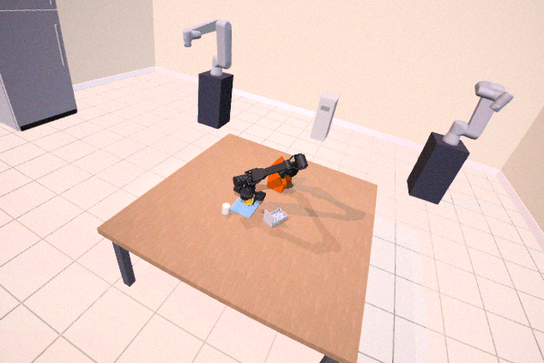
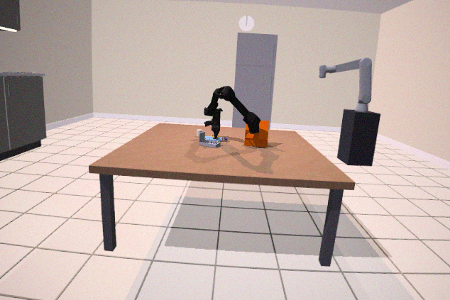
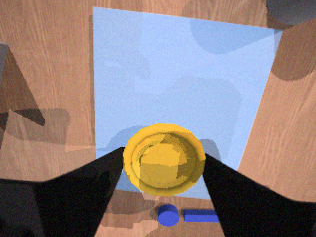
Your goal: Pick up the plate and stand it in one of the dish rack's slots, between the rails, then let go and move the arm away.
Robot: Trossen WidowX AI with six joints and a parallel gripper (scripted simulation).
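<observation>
Right now the blue cloth is 3 cm ahead of my gripper tip, 1 cm to the right of it and 1 cm below it. The rest, counted from my gripper tip: white cup (13 cm ahead, 8 cm to the right, 1 cm above); then dish rack (4 cm ahead, 19 cm to the left, 1 cm above); then yellow plate (1 cm above).
</observation>
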